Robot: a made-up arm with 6 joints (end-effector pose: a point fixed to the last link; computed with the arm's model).
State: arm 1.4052 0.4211 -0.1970 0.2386 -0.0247 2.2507
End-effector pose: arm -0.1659 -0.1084 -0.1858 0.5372 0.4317 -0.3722 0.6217
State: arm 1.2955 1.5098 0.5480 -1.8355 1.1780 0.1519
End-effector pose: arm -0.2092 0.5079 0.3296 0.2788 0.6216 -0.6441 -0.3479
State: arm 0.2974 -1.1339 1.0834 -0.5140 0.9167 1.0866
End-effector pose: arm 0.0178 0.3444 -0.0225 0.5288 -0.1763 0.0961 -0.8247
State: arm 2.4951 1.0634 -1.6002 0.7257 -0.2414 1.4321
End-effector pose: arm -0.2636 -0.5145 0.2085 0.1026 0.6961 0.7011 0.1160
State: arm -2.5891 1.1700 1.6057 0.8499 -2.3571 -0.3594
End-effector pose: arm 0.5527 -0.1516 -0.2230 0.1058 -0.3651 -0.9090 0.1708
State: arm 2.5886 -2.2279 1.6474 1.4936 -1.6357 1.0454
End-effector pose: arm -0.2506 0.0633 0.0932 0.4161 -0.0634 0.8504 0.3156
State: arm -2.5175 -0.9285 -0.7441 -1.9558 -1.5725 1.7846
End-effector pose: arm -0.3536 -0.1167 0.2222 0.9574 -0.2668 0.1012 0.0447
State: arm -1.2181 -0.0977 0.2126 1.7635 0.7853 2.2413
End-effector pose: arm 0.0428 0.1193 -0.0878 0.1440 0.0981 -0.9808 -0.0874
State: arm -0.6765 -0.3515 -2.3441 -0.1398 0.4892 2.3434
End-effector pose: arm -0.6342 -0.0971 0.1280 0.8420 -0.3514 0.0911 0.3992
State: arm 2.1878 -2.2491 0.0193 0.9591 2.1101 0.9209
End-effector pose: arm -0.1094 -0.4246 0.1518 0.0215 -0.8913 -0.2935 0.3449
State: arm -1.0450 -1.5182 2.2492 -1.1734 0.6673 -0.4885
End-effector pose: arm 0.0196 0.1538 -0.1996 0.3438 -0.0564 -0.8502 -0.3946
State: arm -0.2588 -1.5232 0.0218 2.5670 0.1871 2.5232
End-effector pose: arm -0.2541 0.3660 0.0211 0.2518 0.7748 -0.5543 -0.1704
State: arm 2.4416 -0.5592 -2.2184 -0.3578 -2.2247 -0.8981
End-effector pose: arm -0.7941 0.4852 -0.2046 0.3711 0.6306 -0.6713 0.1184
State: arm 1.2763 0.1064 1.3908 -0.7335 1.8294 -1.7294
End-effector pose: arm -0.1616 0.0166 -0.3584 0.4000 0.6671 -0.1942 0.5978
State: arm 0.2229 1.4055 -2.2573 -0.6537 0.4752 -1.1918
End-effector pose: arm 0.0678 -0.1140 0.2505 0.5495 0.0300 0.2318 0.8021
